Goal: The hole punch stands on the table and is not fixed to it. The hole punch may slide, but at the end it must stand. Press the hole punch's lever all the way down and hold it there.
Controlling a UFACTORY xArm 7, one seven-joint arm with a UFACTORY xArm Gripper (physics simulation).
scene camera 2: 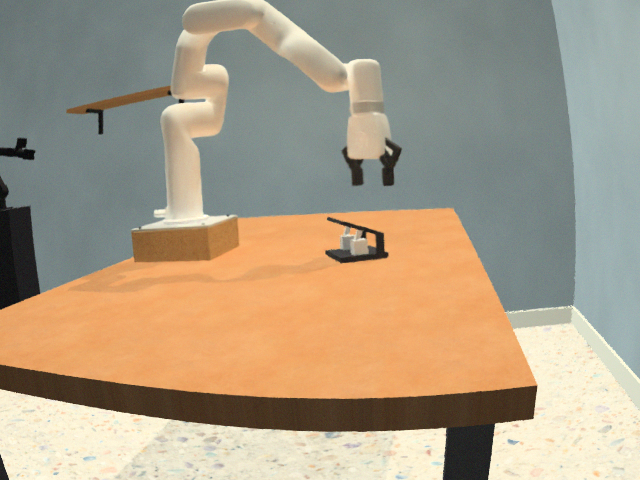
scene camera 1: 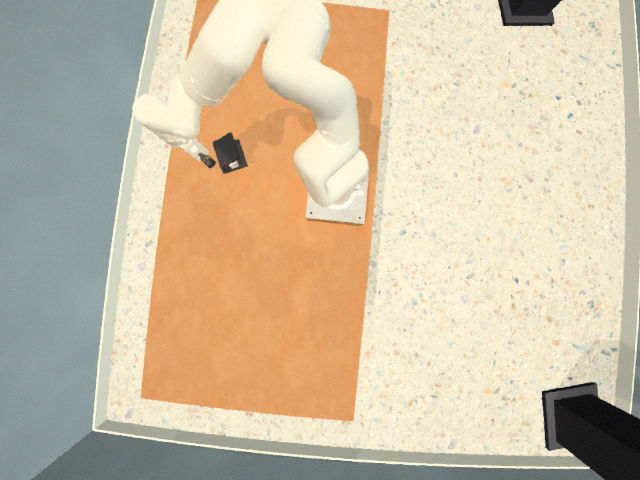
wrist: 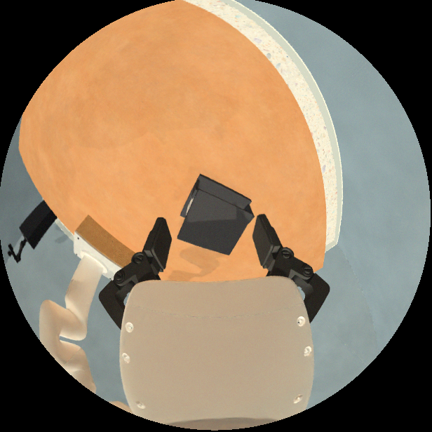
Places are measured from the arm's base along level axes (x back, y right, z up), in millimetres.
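Where they show: gripper, fingertip midpoint: (scene camera 2: 373, 185) (scene camera 1: 204, 157); arm's base at its link origin: (scene camera 2: 186, 221).
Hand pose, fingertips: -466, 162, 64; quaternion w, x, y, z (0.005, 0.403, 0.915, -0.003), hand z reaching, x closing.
Observation:
Each offset is from my fingertips to the top centre of the thing, as dx, dy, dz. Level surfaces: height alone.
The black hole punch @(+51, +54, -62) (scene camera 1: 234, 164) (scene camera 2: 379, 244) (wrist: 225, 187) stands upright on the orange table @(dz -147) (scene camera 1: 248, 310) (scene camera 2: 258, 330) (wrist: 125, 100). Its flat black lever @(+51, +54, -62) (scene camera 1: 225, 148) (scene camera 2: 356, 226) (wrist: 215, 227) is raised and slanted in scene camera 2, with its free end up on the left and its hinge on the right. Two light grey blocks show under the lever. My gripper (scene camera 1: 208, 161) (scene camera 2: 372, 180) (wrist: 211, 226) is open and empty. It hangs above the hole punch in scene camera 2, apart from the lever, and shows left of it in scene camera 1.
My arm's base stands on a wooden block (scene camera 2: 173, 245) (wrist: 107, 241) with a light plate (scene camera 1: 336, 213) on top. A wall shelf (scene camera 2: 124, 99) is behind the arm. A black stand (scene camera 2: 18, 248) (wrist: 38, 224) is beyond the table.

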